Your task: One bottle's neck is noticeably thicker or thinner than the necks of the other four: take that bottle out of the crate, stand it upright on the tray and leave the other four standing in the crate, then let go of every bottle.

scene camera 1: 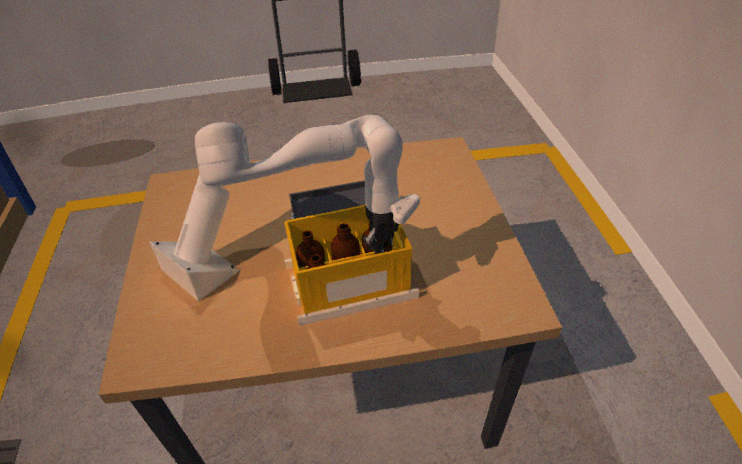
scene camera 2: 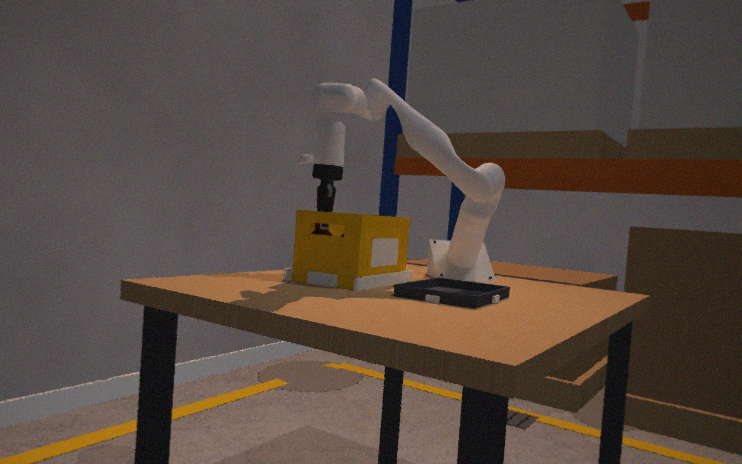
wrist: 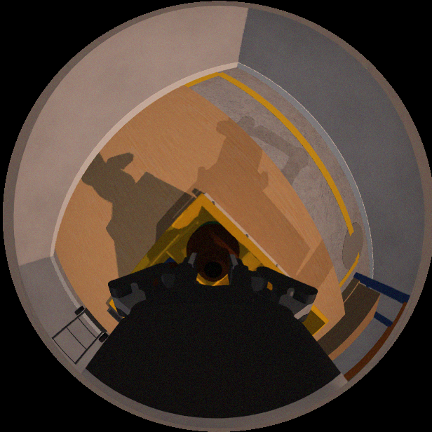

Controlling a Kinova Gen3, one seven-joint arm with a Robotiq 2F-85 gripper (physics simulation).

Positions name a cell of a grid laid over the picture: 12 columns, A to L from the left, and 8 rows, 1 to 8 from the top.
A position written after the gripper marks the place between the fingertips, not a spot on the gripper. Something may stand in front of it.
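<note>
The gripper (scene camera 2: F4) (scene camera 1: G5) (wrist: F5) is visible in the scene. There is a glass bottle (wrist: F5) and a glass bottle (scene camera 1: F5), together with a white crate rail (scene camera 1: F6) and a white crate rail (scene camera 2: G5).
</note>
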